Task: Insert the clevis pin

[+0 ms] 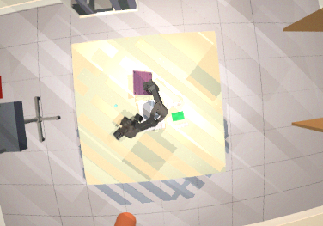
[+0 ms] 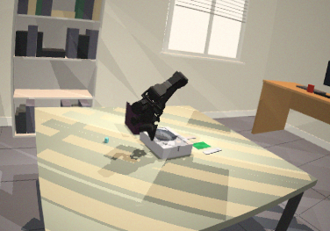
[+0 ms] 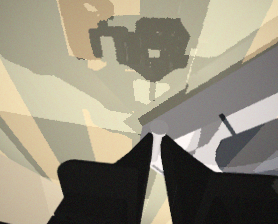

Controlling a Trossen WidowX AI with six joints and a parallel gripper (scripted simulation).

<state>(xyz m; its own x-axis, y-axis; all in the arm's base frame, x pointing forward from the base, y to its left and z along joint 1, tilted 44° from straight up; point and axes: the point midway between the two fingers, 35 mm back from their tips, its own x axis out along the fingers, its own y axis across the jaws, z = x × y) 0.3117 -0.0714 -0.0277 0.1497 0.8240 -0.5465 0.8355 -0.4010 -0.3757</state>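
Now: the grey aluminium disc 120 mm behind my gripper tip, 100 mm to the left of it and 20 mm below it. The rest, counted from my gripper tip: small cyan cube 150 mm behind, 200 mm to the right, 70 mm below; rimmed tray 80 mm behind, 110 mm to the left, 40 mm below; steel clevis pin 10 mm to the left.
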